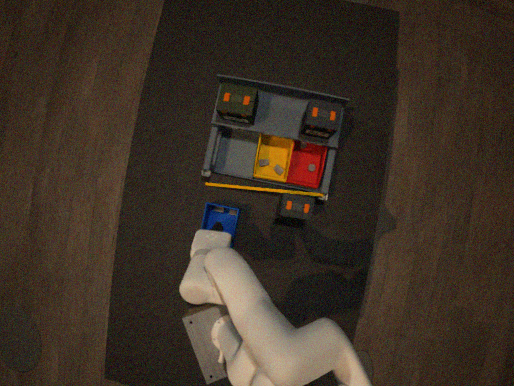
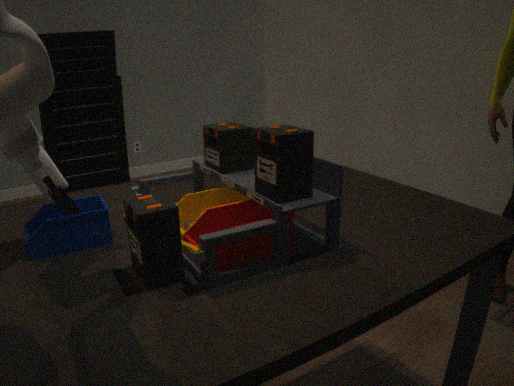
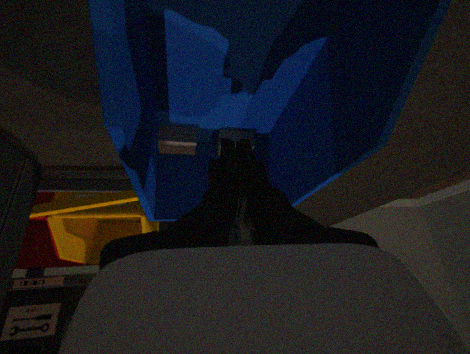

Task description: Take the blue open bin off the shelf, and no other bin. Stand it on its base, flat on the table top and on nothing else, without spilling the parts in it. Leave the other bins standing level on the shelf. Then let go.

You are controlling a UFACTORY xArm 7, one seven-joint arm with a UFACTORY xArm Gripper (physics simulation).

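Pixels of known places: gripper, fingertip midpoint: (image 1: 219, 225) (image 2: 75, 216) (image 3: 232, 158); arm's base at its link origin: (image 1: 230, 332).
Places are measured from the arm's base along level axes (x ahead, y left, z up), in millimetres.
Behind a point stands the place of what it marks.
Note:
The blue open bin (image 1: 222, 218) {x 349, y 128, z -42 mm} (image 2: 70, 235) {x 315, y 72, z -10 mm} (image 3: 300, 165) {x 326, y 170, z 10 mm} is off the shelf, in front of its left end, and appears to stand on its base on the table top. Two grey parts lie inside; one is partly hidden behind the fingertips. My gripper (image 1: 218, 226) {x 330, y 125, z 7 mm} (image 2: 67, 205) {x 330, y 125, z 7 mm} (image 3: 232, 158) {x 330, y 125, z 7 mm} is shut and empty, its dark fingertips reaching down inside the blue bin. The yellow bin (image 1: 275, 146) {x 618, y 25, z -36 mm} (image 2: 207, 199) {x 600, y 70, z 17 mm} (image 3: 77, 237) {x 589, y -26, z 6 mm} and the red bin (image 1: 302, 172) {x 561, y -81, z -37 mm} (image 2: 237, 220) {x 624, y -30, z 2 mm} (image 3: 31, 250) {x 688, y -116, z 8 mm} stand side by side on the shelf (image 1: 280, 112) {x 705, y 35, z 57 mm} (image 2: 300, 201) {x 703, y -127, z 57 mm}, with parts visible in them, and look level.
Two dark boxes (image 1: 237, 106) {x 664, y 144, z 152 mm} (image 1: 321, 122) {x 673, y -78, z 177 mm} stand on the shelf's upper board. Another dark box (image 1: 297, 207) {x 449, y -84, z 86 mm} (image 2: 155, 242) {x 446, y -130, z 35 mm} stands on the table before the shelf's right end. A yellow strip (image 1: 265, 188) {x 479, y 19, z -5 mm} runs along the shelf front. A grey plate (image 1: 200, 340) {x -40, y 85, z 32 mm} lies beside the arm base.

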